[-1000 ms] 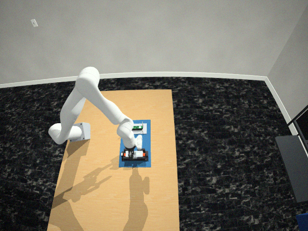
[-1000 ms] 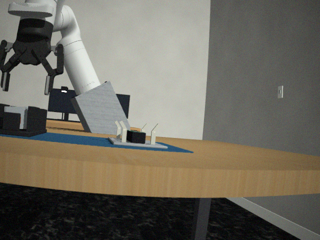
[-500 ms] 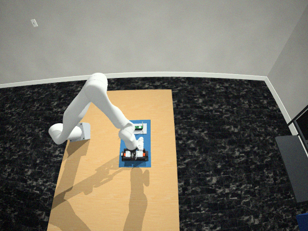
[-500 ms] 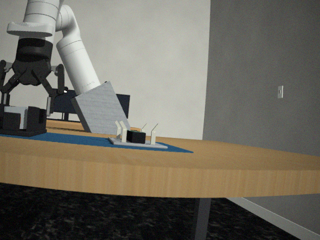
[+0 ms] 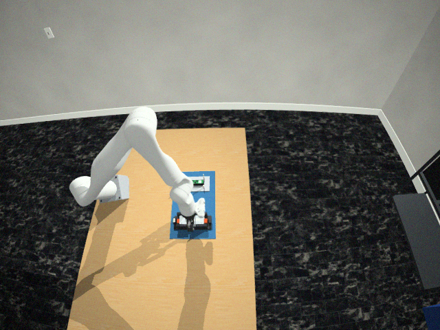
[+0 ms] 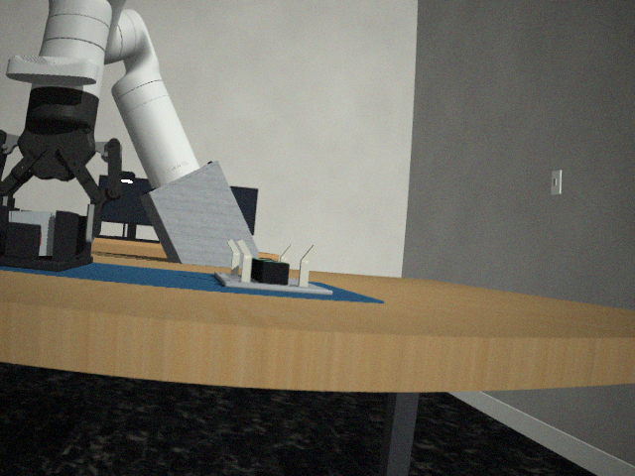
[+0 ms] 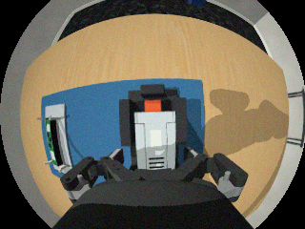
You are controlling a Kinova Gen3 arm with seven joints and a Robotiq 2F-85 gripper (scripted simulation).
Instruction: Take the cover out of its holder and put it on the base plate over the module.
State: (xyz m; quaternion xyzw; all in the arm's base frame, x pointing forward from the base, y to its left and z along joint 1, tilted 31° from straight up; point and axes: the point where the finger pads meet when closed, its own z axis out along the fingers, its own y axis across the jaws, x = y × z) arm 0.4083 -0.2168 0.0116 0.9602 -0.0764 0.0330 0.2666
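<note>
My hand is right at the cover.
</note>
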